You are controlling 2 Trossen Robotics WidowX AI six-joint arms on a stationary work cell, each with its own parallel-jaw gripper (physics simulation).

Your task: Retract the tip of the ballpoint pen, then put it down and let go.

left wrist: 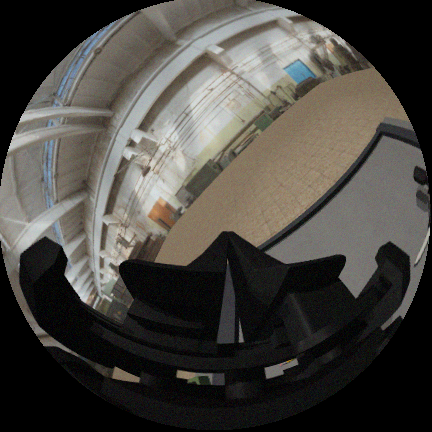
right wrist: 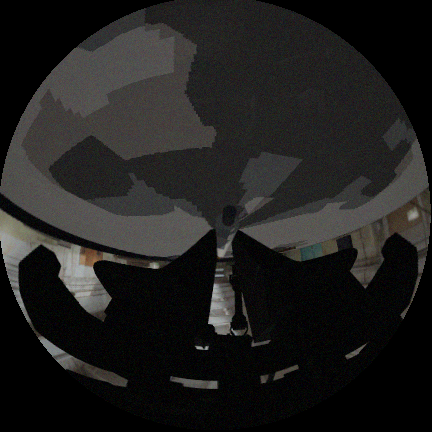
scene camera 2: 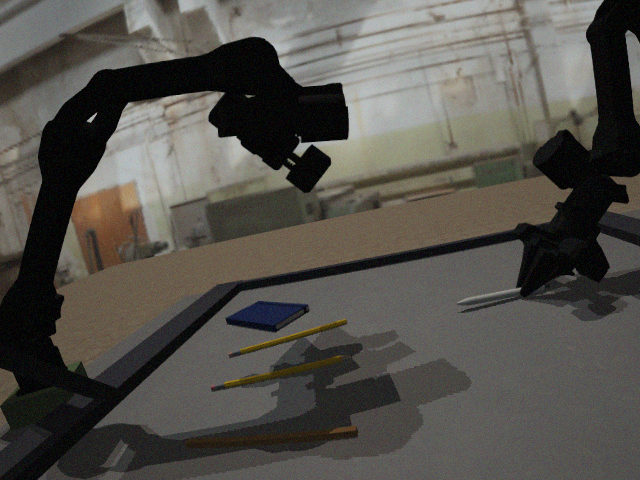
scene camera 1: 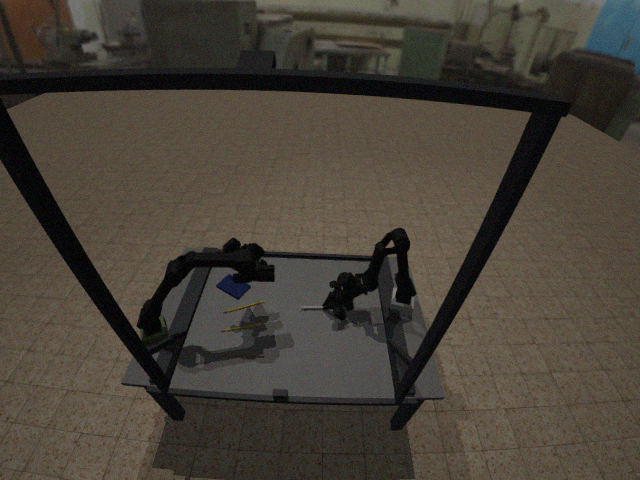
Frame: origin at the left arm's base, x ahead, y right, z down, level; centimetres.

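Where they show: left gripper, between the fingertips: point(left wrist: 226, 236) point(scene camera 1: 245, 244); right gripper, between the fingertips: point(right wrist: 223, 234) point(scene camera 2: 519, 294) point(scene camera 1: 322, 307); left arm's base, origin of its link: point(scene camera 1: 152, 328); right arm's base, origin of its link: point(scene camera 1: 403, 297).
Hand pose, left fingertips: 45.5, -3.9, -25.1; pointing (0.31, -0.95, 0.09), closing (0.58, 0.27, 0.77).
Each offset is from my left fingertips to the centre of the thing, as dx, dy, dz.
The pale grey ballpoint pen @(+21.9, +23.6, +28.0) point(scene camera 1: 312, 307) point(scene camera 2: 488, 297) lies nearly level, very low over the table or touching it, its tapered end toward the picture's left. The pen point(right wrist: 229, 216) shows end-on as a dark end in the right wrist view. Whether its point is out is too small to tell. My right gripper point(scene camera 1: 327, 305) point(scene camera 2: 523, 290) point(right wrist: 223, 234) is shut on the pen's rear part, with its fingertips close to the table. My left gripper point(left wrist: 226, 236) is shut on nothing, raised above the left part of the table; its fingertips are hidden in the scene camera views.
A blue book @(-7.4, -5.8, +28.5) point(scene camera 1: 233, 286) point(scene camera 2: 267, 315) lies at the table's back left. Two yellow pencils @(-7.1, +7.9, +28.7) point(scene camera 1: 244, 307) @(-10.9, +17.9, +28.7) point(scene camera 2: 279, 373) and an orange-brown stick @(-15.9, +30.1, +28.7) point(scene camera 1: 255, 355) point(scene camera 2: 271, 438) lie in front of it. Dark frame posts point(scene camera 1: 473, 248) stand at the table's sides.
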